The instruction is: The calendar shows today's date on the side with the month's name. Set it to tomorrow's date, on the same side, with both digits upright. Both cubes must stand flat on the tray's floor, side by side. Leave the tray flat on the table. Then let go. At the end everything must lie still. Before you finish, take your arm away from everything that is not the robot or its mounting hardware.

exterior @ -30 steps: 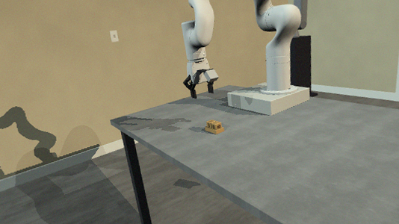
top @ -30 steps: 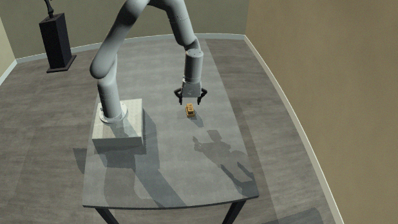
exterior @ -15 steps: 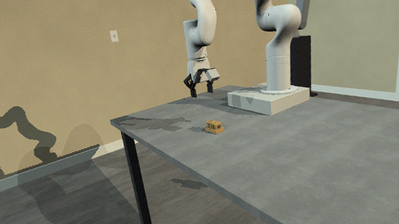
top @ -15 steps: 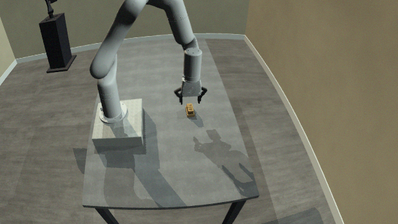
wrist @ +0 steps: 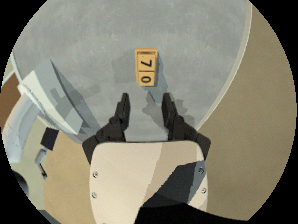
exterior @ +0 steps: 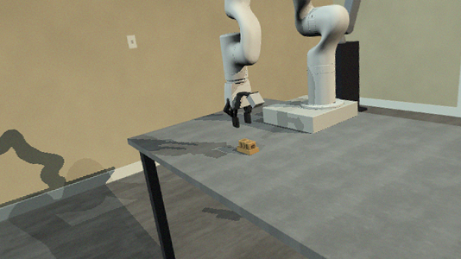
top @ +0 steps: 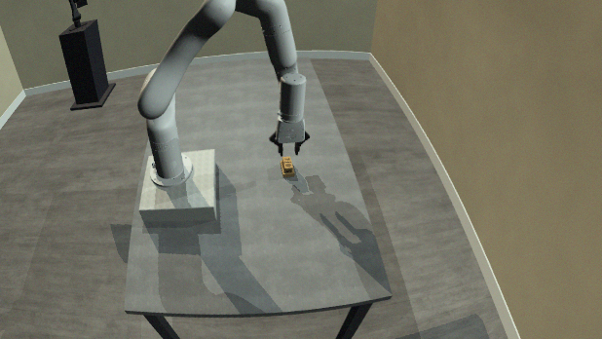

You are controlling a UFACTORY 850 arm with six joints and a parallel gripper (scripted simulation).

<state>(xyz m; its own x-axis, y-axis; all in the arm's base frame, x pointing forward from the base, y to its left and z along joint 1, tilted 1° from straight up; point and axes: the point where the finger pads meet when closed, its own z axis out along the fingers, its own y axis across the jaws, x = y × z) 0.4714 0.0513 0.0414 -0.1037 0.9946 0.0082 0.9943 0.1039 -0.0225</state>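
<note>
My hand is 110 mm above the small wooden calendar tray and 20 mm to the right of it.
</note>
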